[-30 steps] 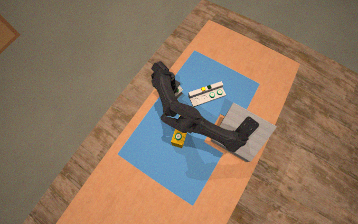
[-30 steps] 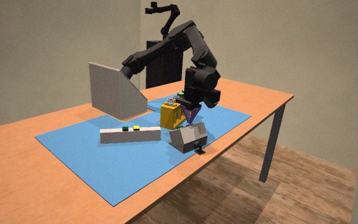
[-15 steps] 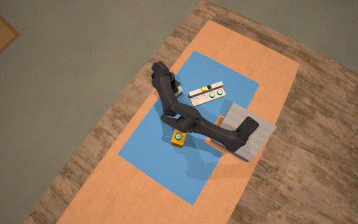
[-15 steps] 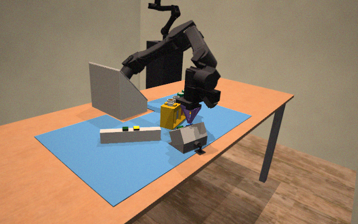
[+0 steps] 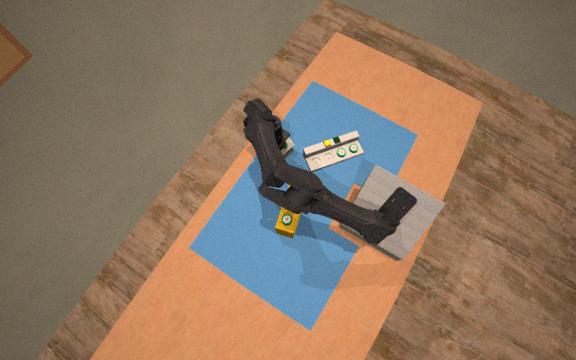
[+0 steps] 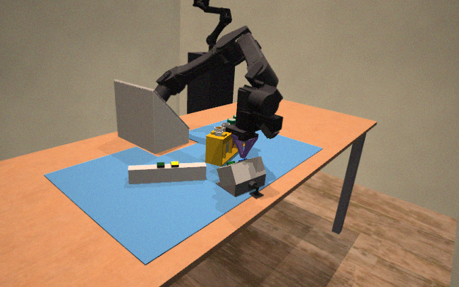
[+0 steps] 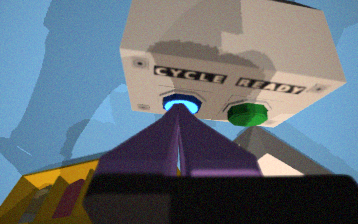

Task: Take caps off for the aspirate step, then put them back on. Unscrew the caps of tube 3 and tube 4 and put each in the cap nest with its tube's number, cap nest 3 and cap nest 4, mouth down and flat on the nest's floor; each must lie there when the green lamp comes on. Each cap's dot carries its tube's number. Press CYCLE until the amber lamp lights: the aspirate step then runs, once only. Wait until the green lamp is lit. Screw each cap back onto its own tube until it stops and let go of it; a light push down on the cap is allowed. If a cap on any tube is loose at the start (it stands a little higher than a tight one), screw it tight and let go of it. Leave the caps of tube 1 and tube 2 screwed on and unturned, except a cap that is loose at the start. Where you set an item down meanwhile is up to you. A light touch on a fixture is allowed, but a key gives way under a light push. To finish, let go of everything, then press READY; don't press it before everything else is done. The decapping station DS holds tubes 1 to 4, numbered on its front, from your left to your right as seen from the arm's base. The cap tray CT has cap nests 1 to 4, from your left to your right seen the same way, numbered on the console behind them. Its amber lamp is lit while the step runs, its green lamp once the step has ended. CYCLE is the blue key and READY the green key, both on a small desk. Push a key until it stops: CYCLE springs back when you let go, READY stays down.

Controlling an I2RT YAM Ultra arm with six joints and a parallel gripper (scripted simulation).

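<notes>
My hand is 10 mm above the blue key. The rest, counted from my hand: green key: 50 mm to the right, 10 mm below; then cap 3: 180 mm behind, 170 mm to the right, 60 mm below; then cap 2: 170 mm behind, 130 mm to the left, 40 mm above.
</notes>
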